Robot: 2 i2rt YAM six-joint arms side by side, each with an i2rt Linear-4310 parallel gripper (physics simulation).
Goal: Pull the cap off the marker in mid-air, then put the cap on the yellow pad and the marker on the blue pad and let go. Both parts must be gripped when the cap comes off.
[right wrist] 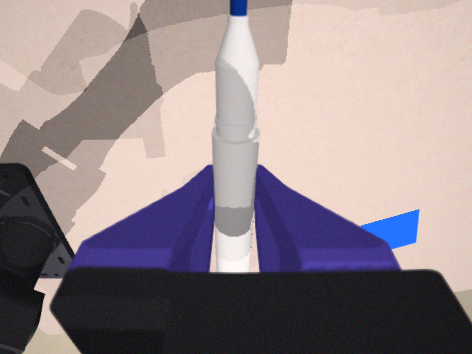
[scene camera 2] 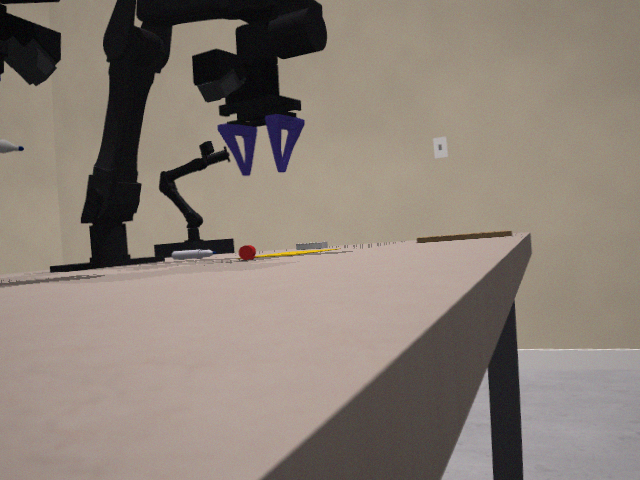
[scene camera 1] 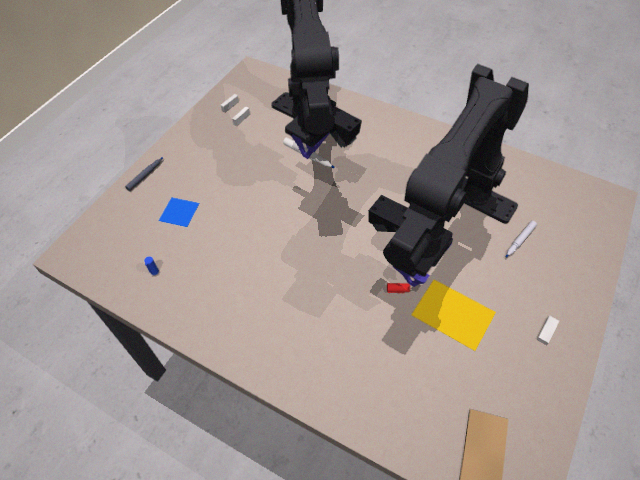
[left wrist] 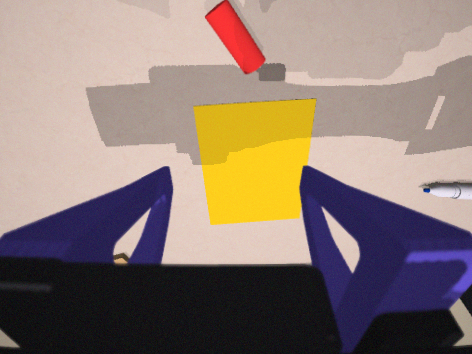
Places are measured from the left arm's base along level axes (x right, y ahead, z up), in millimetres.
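Pixels of known places: left gripper, fingertip midpoint: [scene camera 2: 263,174] [scene camera 1: 419,272] [left wrist: 236,177]; right gripper, fingertip midpoint: [right wrist: 234,176] [scene camera 1: 308,155]; left arm's base at its link origin: [scene camera 2: 111,266] [scene camera 1: 475,197]; right arm's base at its link origin: [right wrist: 32,227].
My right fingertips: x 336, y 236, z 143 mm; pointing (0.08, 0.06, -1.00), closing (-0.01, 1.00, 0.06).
For each thing: its top centre in the pictures, then the offset to it from my right fingertips.
- red cap at its top centre: [left wrist: 236,41] [scene camera 2: 247,245] [scene camera 1: 398,285] dx -316, dy +103, dz -123 mm
- yellow pad at its top centre: [left wrist: 255,171] [scene camera 2: 290,253] [scene camera 1: 453,313] dx -442, dy +84, dz -142 mm
- blue pad at its top centre: [right wrist: 390,234] [scene camera 1: 179,211] dx +232, dy +227, dz -142 mm
- blue cylinder at its top centre: [scene camera 1: 148,260] dx +154, dy +383, dz -95 mm
- dark pen at its top centre: [scene camera 1: 144,170] dx +393, dy +189, dz -126 mm
- white block at its top centre: [scene camera 2: 311,242] [scene camera 1: 549,329] dx -623, dy +8, dz -131 mm
- wooden board at its top centre: [scene camera 2: 462,234] [scene camera 1: 484,453] dx -623, dy +308, dz -135 mm
The red cap [scene camera 1: 398,287] [scene camera 2: 247,252] [left wrist: 235,38] lies on its side on the table, just off the yellow pad [scene camera 1: 465,320] [left wrist: 255,175] and apart from its edge. My left gripper [scene camera 1: 416,282] [scene camera 2: 263,172] [left wrist: 236,177] is open and empty, raised above the table near the cap and pad. My right gripper [scene camera 1: 307,156] [right wrist: 234,176] is shut on the white marker [scene camera 1: 322,161] [scene camera 2: 8,146] [right wrist: 234,170] and holds it in the air, its blue tip bare. The blue pad [scene camera 1: 178,212] [right wrist: 397,231] lies at the left in scene camera 1, away from the marker.
A blue cylinder [scene camera 1: 151,265] and a dark pen [scene camera 1: 144,174] lie near the blue pad. Another white marker [scene camera 1: 521,238] [scene camera 2: 191,254] [left wrist: 452,190] and a white block [scene camera 1: 548,329] lie right of the yellow pad. Two small white blocks [scene camera 1: 230,102] [scene camera 1: 240,115] lie at the back left; a wooden board [scene camera 1: 483,444] lies at the front right.
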